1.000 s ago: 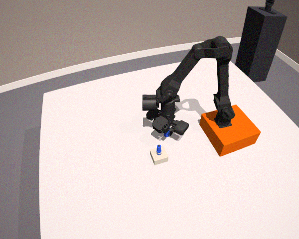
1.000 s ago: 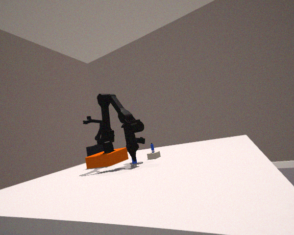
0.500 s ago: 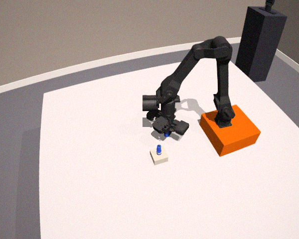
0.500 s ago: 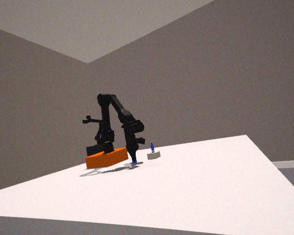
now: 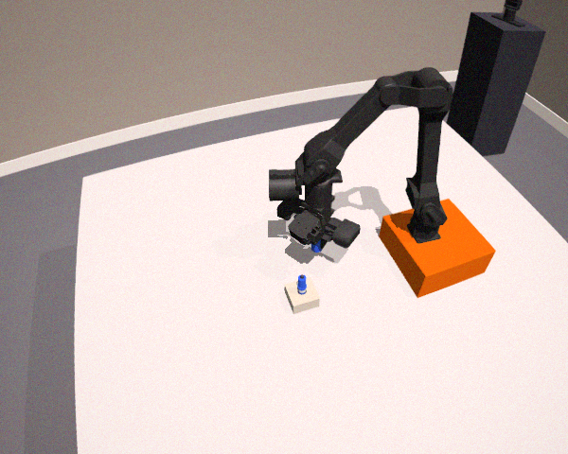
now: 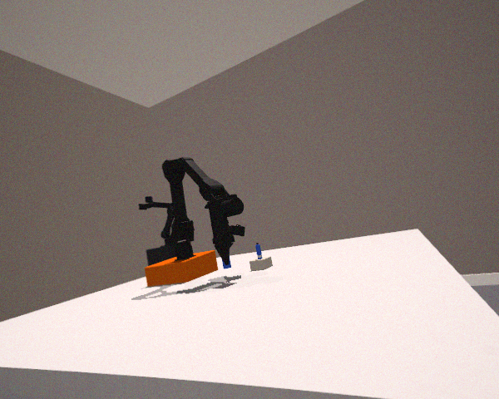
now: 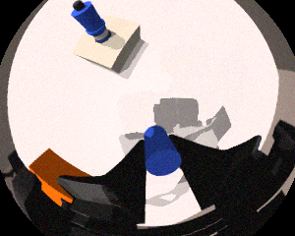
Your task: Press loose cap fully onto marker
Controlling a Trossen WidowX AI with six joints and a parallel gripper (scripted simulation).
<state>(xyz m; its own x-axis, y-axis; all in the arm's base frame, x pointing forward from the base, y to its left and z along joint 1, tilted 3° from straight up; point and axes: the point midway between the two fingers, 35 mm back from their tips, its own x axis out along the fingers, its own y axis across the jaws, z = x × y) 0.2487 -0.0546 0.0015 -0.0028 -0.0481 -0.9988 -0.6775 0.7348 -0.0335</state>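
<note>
Right now my gripper tip is 6 cm short of the holder block, 11 cm to the right of it and 3 cm above it. From my gripper tip the other things lie so: blue marker cap 1 cm above.
</note>
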